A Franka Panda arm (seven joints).
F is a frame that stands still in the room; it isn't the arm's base.
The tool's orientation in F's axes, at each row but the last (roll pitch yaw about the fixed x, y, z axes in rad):
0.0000 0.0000 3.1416
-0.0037 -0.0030 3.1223
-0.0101 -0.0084 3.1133
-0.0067 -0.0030 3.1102
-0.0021 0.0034 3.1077
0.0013 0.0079 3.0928
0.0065 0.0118 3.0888
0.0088 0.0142 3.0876
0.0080 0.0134 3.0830
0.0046 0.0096 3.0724
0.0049 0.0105 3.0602
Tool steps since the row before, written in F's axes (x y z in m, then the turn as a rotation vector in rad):
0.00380 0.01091 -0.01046 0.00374 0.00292 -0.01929
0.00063 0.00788 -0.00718 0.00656 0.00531 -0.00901
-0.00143 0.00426 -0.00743 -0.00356 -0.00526 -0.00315
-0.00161 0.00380 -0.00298 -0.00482 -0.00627 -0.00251
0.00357 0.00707 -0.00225 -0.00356 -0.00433 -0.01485
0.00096 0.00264 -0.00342 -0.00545 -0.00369 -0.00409
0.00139 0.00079 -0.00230 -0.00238 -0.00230 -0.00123
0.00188 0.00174 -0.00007 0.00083 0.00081 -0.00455
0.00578 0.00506 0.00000 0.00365 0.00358 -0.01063
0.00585 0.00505 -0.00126 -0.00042 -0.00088 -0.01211
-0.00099 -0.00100 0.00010 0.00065 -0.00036 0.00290
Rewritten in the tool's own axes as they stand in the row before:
-0.00380 -0.01091 -0.01046 -0.00374 -0.00292 -0.01929
-0.00050 -0.00786 -0.00721 -0.00648 -0.00540 -0.00901
0.00149 -0.00414 -0.00748 0.00338 0.00539 -0.00312
0.00172 -0.00373 -0.00301 0.00461 0.00643 -0.00248
-0.00332 -0.00718 -0.00228 0.00346 0.00448 -0.01483
-0.00080 -0.00269 -0.00342 0.00530 0.00395 -0.00405
-0.00132 -0.00088 -0.00231 0.00227 0.00241 -0.00122
-0.00178 -0.00184 -0.00008 -0.00072 -0.00089 -0.00455
-0.00547 -0.00539 -0.00003 -0.00329 -0.00387 -0.01064
-0.00547 -0.00545 -0.00129 0.00047 0.00085 -0.01211
0.00090 0.00108 0.00010 -0.00071 0.00032 0.00289

